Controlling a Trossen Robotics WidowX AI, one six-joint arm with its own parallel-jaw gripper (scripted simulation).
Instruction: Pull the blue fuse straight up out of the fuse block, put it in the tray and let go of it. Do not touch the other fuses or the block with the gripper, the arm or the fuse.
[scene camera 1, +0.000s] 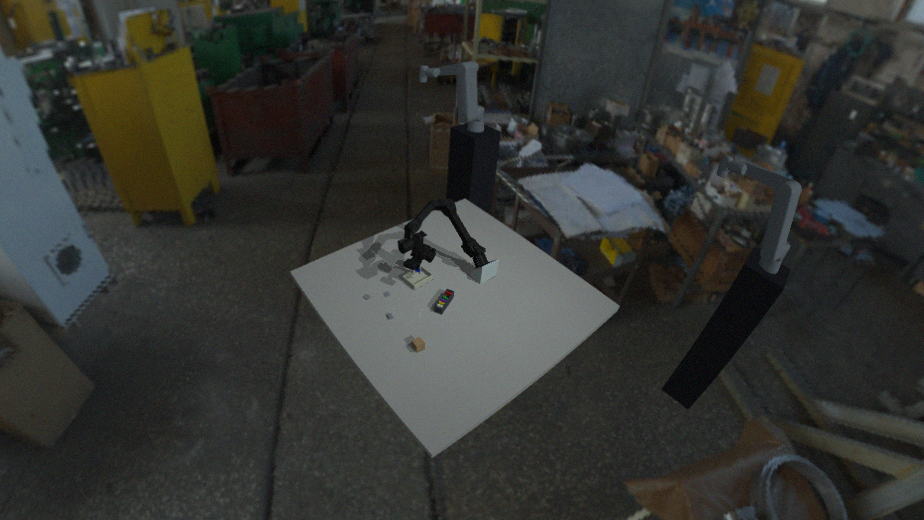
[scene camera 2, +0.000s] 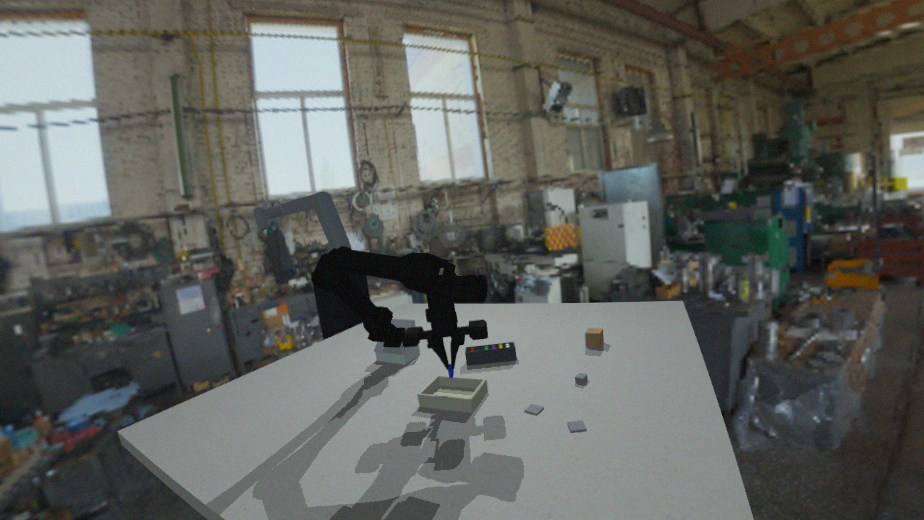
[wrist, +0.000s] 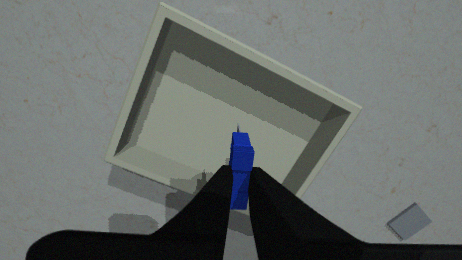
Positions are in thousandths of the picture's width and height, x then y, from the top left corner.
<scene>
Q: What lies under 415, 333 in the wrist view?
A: A beige tray.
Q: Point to a grey tile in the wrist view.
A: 889, 852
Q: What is my gripper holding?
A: A blue fuse.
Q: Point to a beige tray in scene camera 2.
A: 502, 759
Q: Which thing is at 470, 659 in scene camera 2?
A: My gripper.
</scene>
